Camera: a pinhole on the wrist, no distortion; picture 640 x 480 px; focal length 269.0 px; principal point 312.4 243.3 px. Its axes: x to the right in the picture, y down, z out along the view. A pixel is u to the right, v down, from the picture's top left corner.
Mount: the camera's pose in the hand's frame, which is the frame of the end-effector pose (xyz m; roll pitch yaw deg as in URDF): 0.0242 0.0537 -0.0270 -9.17 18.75 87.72
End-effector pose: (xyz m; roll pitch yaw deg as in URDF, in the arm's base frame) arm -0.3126 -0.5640 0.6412 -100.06 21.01 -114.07
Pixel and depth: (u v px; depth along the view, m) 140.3 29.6 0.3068
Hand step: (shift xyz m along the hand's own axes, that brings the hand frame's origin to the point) 0.2127 -0.0299 0.3597
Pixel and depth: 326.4 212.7 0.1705
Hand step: 0.0187 0.1175 0.1325
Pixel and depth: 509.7 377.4 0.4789
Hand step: -0.2688 0.5381 0.2718
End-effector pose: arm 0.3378 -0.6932 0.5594 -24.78 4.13 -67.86
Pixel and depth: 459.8 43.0 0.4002
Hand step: 0.2683 0.3942 0.3216
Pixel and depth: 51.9 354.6 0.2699
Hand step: -0.1356 -0.1076 0.2925
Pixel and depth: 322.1 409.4 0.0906
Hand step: -0.0443 0.0854 0.0482
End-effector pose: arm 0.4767 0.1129 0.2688 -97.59 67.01 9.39
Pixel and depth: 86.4 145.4 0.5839
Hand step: 0.1302 -0.2191 0.7086
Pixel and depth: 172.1 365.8 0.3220
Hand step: -0.1743 -0.0028 0.3059
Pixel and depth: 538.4 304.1 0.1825
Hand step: -0.0376 0.2573 0.0881
